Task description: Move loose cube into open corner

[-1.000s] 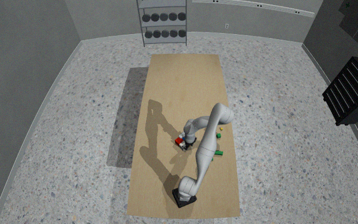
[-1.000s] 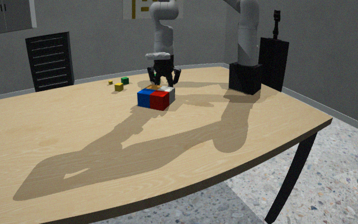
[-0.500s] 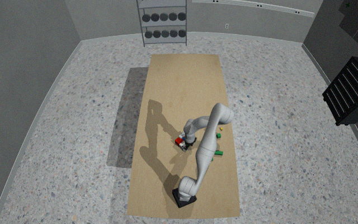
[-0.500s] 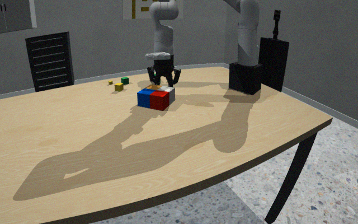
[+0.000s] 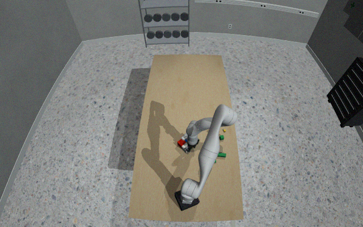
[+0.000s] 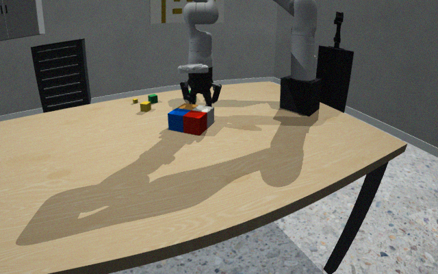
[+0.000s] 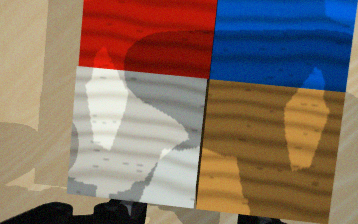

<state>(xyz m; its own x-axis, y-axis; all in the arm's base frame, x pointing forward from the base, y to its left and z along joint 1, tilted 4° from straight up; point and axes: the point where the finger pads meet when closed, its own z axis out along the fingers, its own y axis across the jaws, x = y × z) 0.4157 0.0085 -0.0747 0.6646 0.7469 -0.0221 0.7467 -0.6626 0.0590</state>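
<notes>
Right now my hand is 5 cm to the right of the white cube and 1 cm above it. The rest, counted from my hand: blue cube: 8 cm ahead, 5 cm to the left, 1 cm below; long green block: 23 cm to the right, 2 cm below, 2 cm behind; red cube: 8 cm to the left, 4 cm ahead, 1 cm below.
</notes>
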